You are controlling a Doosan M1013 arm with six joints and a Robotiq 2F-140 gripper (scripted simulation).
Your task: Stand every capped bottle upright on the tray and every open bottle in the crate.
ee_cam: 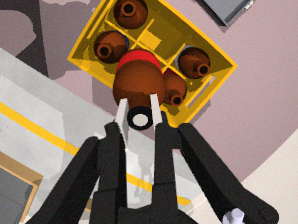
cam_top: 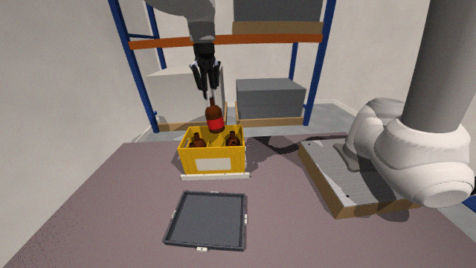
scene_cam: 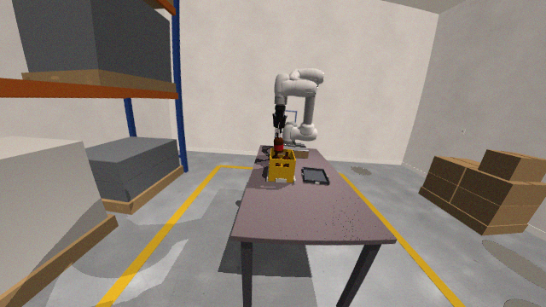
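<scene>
My hand is 70 mm above the brown capped bottle, 10 mm to the right of it and 10 mm past it. Also, from my hand: yellow crate 250 mm below, 40 mm to the left, 10 mm behind; dark grey tray 320 mm to the left, 320 mm below, 50 mm behind.
</scene>
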